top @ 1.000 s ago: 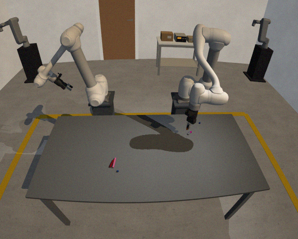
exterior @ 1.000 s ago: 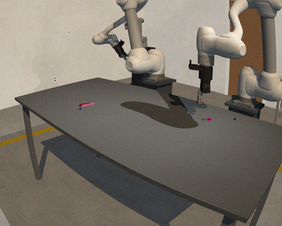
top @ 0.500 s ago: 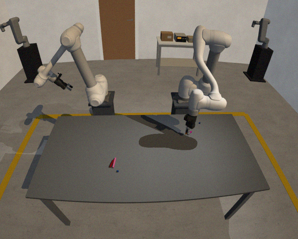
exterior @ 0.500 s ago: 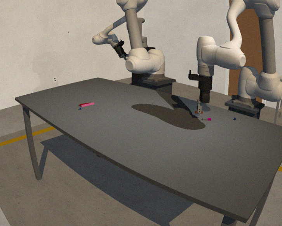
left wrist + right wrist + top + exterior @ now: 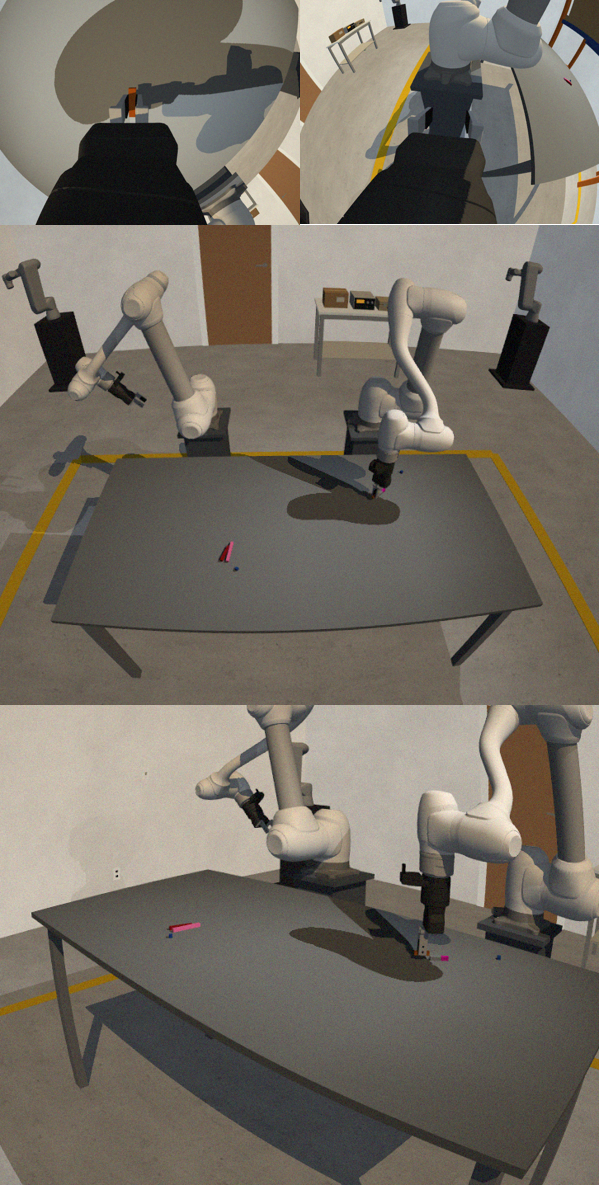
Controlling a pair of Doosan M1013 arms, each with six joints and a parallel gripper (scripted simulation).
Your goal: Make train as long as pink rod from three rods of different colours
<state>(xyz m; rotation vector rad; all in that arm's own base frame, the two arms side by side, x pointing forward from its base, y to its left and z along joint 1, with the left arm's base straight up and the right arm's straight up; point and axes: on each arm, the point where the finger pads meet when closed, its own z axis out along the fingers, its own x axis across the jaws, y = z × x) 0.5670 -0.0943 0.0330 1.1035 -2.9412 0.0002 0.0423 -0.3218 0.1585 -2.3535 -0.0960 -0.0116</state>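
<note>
Right now the orange rod is 2 cm below my left hand. Round my left hand: magenta rod: 5 cm to the left, 4 cm behind, 3 cm below; pink rod: 59 cm to the right, 30 cm ahead, 3 cm below; grey rod: 3 cm to the left, 3 cm below, 3 cm behind.
</note>
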